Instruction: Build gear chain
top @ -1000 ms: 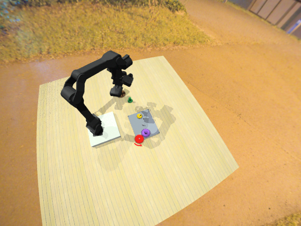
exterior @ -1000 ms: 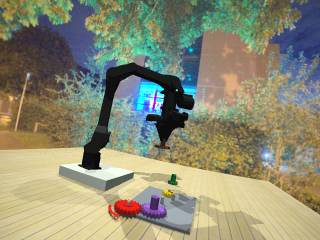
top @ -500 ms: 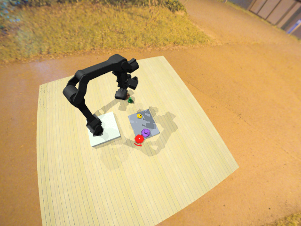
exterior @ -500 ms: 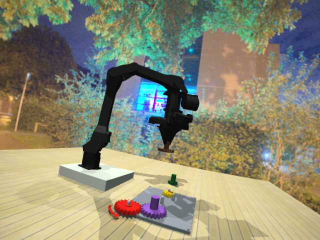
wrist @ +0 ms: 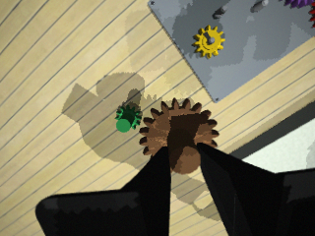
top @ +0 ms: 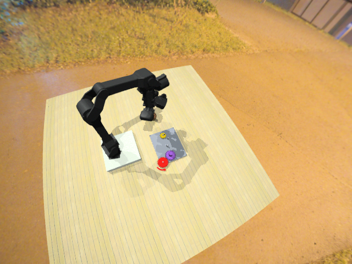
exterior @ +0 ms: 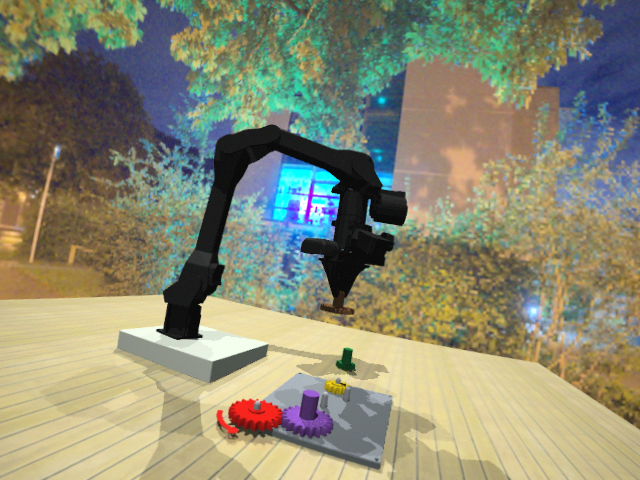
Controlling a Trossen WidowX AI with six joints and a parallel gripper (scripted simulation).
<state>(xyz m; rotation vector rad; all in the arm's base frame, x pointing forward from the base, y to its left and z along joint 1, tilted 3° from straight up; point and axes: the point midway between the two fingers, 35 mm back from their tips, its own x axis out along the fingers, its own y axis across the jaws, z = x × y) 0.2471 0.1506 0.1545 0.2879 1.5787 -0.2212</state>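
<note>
Now: the green gear 130 mm below my gripper tip, 70 mm to the left of it and 10 mm ahead of it. From my gripper tip the other things lie so: yellow gear 130 mm below, 80 mm to the right, 60 mm ahead; then purple gear 220 mm to the right, 130 mm below, 80 mm ahead; then brown gear 10 mm below.
</note>
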